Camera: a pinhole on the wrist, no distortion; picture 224 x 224 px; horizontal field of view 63.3 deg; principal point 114.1 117.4 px. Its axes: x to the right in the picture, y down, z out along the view. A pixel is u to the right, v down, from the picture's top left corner.
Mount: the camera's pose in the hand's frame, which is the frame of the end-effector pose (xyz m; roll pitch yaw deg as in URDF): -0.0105 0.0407 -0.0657 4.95 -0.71 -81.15
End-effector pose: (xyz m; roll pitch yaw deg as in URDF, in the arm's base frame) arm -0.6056 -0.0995 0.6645 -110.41 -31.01 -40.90
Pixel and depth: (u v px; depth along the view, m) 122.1 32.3 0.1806
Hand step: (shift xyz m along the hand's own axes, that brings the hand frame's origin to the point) -0.1083 0.0196 0.1070
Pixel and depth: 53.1 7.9 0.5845
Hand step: -0.4383 0.1796 0.4838
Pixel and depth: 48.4 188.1 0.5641
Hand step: 0.1250 0.2755 0.5127
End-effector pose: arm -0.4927 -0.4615 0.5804 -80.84 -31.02 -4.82
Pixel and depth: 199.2 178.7 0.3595
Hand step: 0.1034 -0.1073 0.3050
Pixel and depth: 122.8 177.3 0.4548
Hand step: 0.1008 0.0418 0.4006
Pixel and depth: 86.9 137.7 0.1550
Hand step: -0.0105 0.0661 0.0899
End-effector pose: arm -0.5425 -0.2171 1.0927 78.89 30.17 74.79
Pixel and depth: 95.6 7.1 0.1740
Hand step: -0.1324 0.0417 0.0983
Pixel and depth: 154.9 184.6 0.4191
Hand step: 0.1200 -0.0288 0.3663
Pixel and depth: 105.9 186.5 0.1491
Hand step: 0.0313 0.0559 0.0876
